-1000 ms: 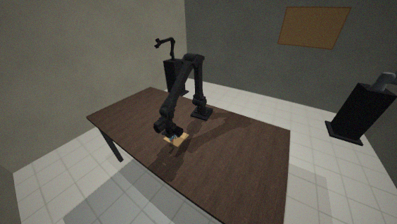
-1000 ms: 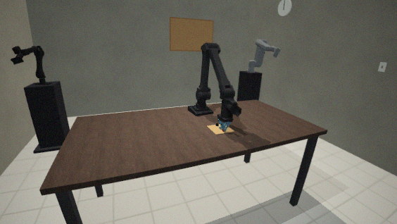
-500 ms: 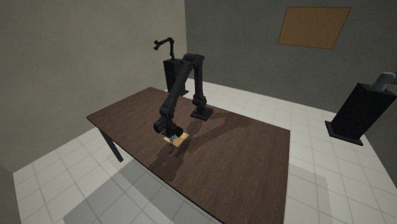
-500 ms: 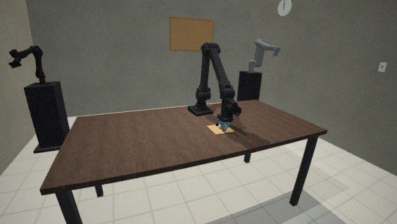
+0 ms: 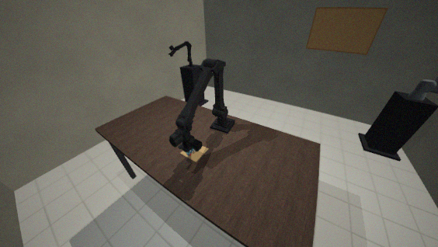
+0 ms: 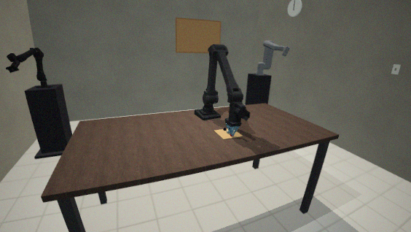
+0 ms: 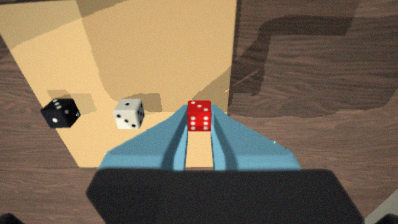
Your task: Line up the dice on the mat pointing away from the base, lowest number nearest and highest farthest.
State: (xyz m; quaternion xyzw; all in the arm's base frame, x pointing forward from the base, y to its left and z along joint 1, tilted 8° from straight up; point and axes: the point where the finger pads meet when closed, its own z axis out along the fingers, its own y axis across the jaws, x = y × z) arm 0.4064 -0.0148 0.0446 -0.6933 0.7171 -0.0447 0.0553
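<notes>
Right now the red die is right at my hand. Round my hand: white die 50 mm behind, 10 mm below; then black die 100 mm behind, 10 mm below; then tan mat 50 mm behind, 20 mm below.
</notes>
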